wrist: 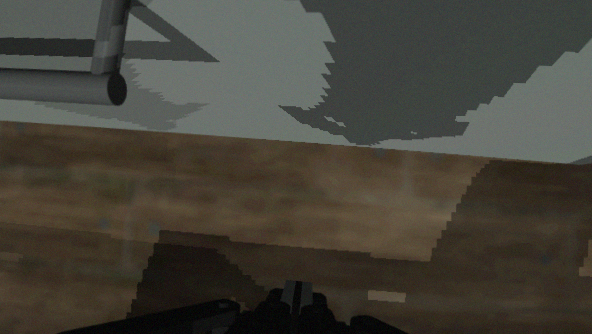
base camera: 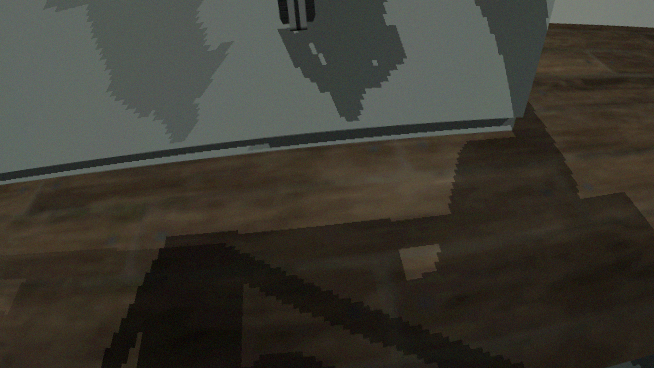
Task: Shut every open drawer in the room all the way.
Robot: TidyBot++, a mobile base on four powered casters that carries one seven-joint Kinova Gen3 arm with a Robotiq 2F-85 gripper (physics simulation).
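Places are measured from the arm's base along level axes (x ahead, y left, z up), in metres.
Where they show: gripper, fingertip midpoint: (wrist: 297,300) (base camera: 298,27).
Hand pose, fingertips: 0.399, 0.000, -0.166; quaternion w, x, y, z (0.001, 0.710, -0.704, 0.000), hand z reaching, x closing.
Note:
After its pixels a point has its place, as x, y, z.
A pale grey-green front panel (base camera: 250,90) @[0.511, 0.069, -0.283] (wrist: 240,90) @[0.511, 0.047, -0.181] of a cabinet or drawer fills the upper part of both views, with shadows across it. A grey bar handle (wrist: 55,86) @[0.478, 0.078, -0.085] stands out from the panel at the upper left of the wrist view. My gripper (base camera: 298,29) @[0.399, 0.000, -0.166] (wrist: 297,300) @[0.399, 0.000, -0.166] is shut and empty. It shows at the top of the base view in front of the panel, and at the bottom of the wrist view over the floor, to the right of the handle and apart from it. Whether this panel is an open drawer cannot be told; its top edge is out of view.
A dark gap runs along the panel's lower edge above a thin pale base strip (base camera: 390,134) @[0.534, -0.110, -0.386]. The panel ends at a right corner in the base view. Brown wooden floor (base camera: 300,185) @[0.457, 0.020, -0.396] (wrist: 280,195) @[0.448, 0.036, -0.396] with dark shadows lies in front. A pale wall (base camera: 605,12) @[1.016, -0.847, -0.357] shows at the upper right.

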